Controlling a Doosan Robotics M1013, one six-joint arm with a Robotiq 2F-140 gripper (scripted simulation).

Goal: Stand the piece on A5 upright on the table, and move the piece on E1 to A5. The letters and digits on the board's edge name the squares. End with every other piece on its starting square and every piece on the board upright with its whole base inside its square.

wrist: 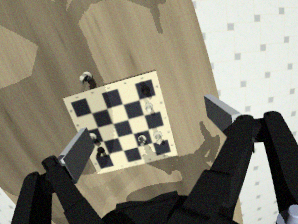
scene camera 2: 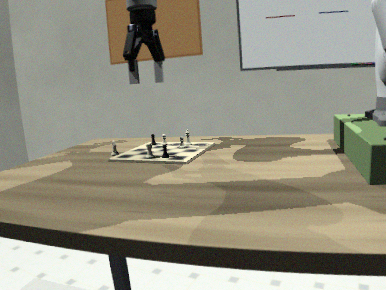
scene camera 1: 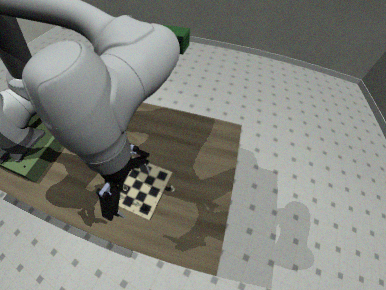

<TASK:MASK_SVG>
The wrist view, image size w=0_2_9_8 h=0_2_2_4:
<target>my gripper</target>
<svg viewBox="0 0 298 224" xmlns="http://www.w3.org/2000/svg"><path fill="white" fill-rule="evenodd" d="M298 144L281 113L267 111L263 114L263 118L254 119L252 115L242 115L239 111L212 94L204 95L207 117L227 138L210 170L202 172L188 196L178 195L177 191L161 194L147 201L116 204L116 209L100 218L75 186L95 148L87 127L81 128L58 158L52 155L41 162L46 173L40 175L35 171L25 177L11 224L51 224L52 193L56 193L69 224L239 224L233 221L234 210L244 183L252 152L254 153L254 143L260 142L264 143L279 214L276 224L298 224Z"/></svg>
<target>small chessboard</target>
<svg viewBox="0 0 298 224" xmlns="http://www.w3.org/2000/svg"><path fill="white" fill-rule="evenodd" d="M156 71L63 98L77 131L87 127L89 133L94 133L97 136L97 139L93 141L96 147L90 159L98 174L177 155ZM103 147L105 150L104 153L101 154L100 158L97 158L97 148ZM140 135L144 135L146 137L144 146L140 146L140 141L138 140ZM156 131L162 133L162 143L160 145L156 143L156 139L153 136ZM146 103L153 104L151 113L146 111ZM143 86L148 86L150 88L150 91L147 95L144 95L141 92L141 88Z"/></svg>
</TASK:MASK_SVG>
